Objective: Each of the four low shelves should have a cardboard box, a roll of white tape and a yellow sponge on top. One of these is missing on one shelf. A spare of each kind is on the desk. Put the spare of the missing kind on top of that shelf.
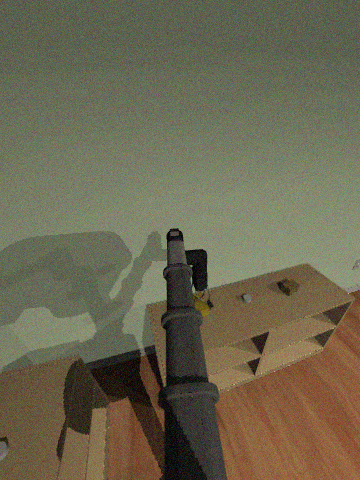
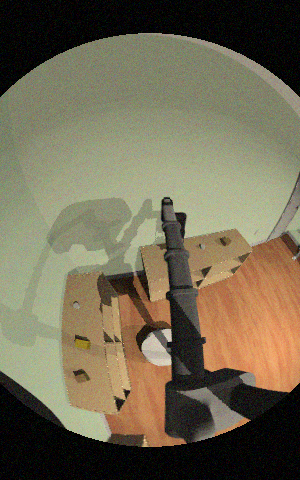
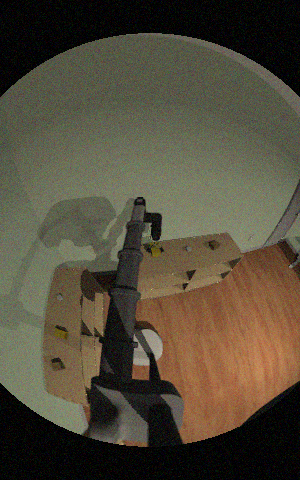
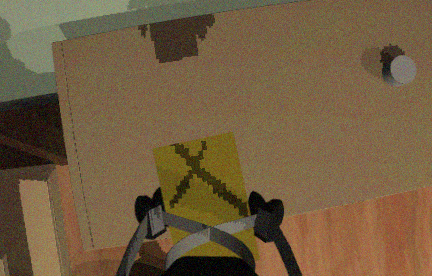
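My gripper (image 4: 209, 204) is shut on a yellow sponge (image 4: 204, 175) (image 1: 202, 307) (image 3: 156, 251), with a fingertip on each side of it. It holds the sponge above the left part of a low wooden shelf (image 4: 300, 130) (image 1: 260, 315) (image 2: 212, 257) (image 3: 175, 262). A shadow of the gripper falls on the shelf top near its back edge. A roll of white tape (image 4: 403, 69) (image 1: 246, 298) (image 2: 202, 246) (image 3: 188, 248) stands on this shelf to the right. A cardboard box (image 1: 288, 286) (image 2: 225, 241) (image 3: 214, 244) is farther right on it. The desk cannot be made out.
Another low shelf (image 2: 90, 320) (image 3: 70, 315) (image 1: 35, 400) at the left bears white tape (image 2: 76, 304) (image 3: 59, 296), a yellow sponge (image 2: 82, 342) (image 3: 61, 331) and a cardboard box (image 2: 81, 375) (image 3: 57, 363). A gap separates the shelves. A wall is behind them.
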